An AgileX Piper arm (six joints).
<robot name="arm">
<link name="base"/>
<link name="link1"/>
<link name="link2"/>
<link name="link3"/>
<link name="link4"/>
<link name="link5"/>
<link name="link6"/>
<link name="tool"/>
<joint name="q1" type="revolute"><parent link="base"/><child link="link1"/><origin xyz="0.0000 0.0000 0.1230" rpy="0.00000 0.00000 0.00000"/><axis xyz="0 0 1"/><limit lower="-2.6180" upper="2.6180"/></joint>
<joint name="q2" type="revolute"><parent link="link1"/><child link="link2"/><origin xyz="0.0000 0.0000 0.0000" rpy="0.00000 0.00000 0.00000"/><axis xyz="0 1 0"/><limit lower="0.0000" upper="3.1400"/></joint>
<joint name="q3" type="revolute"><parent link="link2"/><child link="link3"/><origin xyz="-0.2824 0.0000 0.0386" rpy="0.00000 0.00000 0.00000"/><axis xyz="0 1 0"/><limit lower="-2.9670" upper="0.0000"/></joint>
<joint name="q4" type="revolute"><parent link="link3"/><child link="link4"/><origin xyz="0.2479 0.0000 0.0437" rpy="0.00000 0.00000 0.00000"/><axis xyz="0.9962 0 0.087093"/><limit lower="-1.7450" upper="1.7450"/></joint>
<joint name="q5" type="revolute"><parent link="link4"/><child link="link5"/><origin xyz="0.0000 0.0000 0.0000" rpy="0.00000 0.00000 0.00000"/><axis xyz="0 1 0"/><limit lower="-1.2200" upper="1.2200"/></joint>
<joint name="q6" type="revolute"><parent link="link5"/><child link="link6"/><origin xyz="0.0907 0.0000 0.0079" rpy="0.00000 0.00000 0.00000"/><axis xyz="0.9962 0 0.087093"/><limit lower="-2.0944" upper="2.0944"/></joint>
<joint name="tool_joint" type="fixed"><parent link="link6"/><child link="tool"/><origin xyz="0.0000 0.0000 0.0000" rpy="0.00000 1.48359 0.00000"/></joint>
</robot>
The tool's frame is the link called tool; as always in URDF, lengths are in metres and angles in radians.
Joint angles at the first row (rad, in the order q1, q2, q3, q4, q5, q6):
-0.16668, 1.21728, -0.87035, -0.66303, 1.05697, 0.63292
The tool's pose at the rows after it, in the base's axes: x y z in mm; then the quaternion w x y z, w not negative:
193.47, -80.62, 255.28, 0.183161, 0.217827, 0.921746, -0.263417
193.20, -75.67, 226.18, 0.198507, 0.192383, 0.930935, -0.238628
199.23, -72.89, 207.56, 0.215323, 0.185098, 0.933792, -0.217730
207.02, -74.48, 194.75, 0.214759, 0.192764, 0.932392, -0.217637
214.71, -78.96, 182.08, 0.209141, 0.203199, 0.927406, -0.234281
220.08, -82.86, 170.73, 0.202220, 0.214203, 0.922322, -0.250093
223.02, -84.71, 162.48, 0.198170, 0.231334, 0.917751, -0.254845
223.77, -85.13, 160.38, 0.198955, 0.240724, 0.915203, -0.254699
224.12, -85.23, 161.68, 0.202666, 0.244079, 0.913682, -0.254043
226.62, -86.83, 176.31, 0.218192, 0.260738, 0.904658, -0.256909
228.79, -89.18, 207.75, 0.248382, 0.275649, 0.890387, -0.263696
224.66, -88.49, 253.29, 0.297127, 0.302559, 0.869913, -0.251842
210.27, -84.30, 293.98, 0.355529, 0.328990, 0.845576, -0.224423
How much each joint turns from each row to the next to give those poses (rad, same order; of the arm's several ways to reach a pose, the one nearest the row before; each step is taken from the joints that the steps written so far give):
0.00001, -0.01351, 0.13472, -0.03494, -0.11274, 0.01488
-0.00003, 0.01968, 0.10384, -0.02229, -0.15675, 0.04191
0.00001, 0.04396, 0.04712, -0.03864, -0.11945, 0.07135
0.00004, 0.06205, 0.00836, -0.06644, -0.04397, 0.09786
-0.00003, 0.07257, 0.00061, -0.11178, -0.01083, 0.13556
0.00002, 0.06280, -0.00001, -0.09332, 0.00392, 0.11902
-0.00001, 0.04174, 0.00000, -0.04547, 0.00228, 0.08768
0.00001, 0.01049, 0.00001, -0.01173, 0.00003, 0.03382
-0.00004, -0.00369, -0.00184, -0.00140, -0.00004, 0.00729
0.00003, -0.03515, -0.03172, 0.03492, 0.03222, -0.02135
0.00000, -0.07524, -0.06264, 0.05576, 0.05982, -0.07056
-0.00001, -0.11433, -0.08399, 0.09147, 0.05968, -0.08552
-0.00003, -0.12482, -0.05465, 0.07162, 0.02459, -0.04103

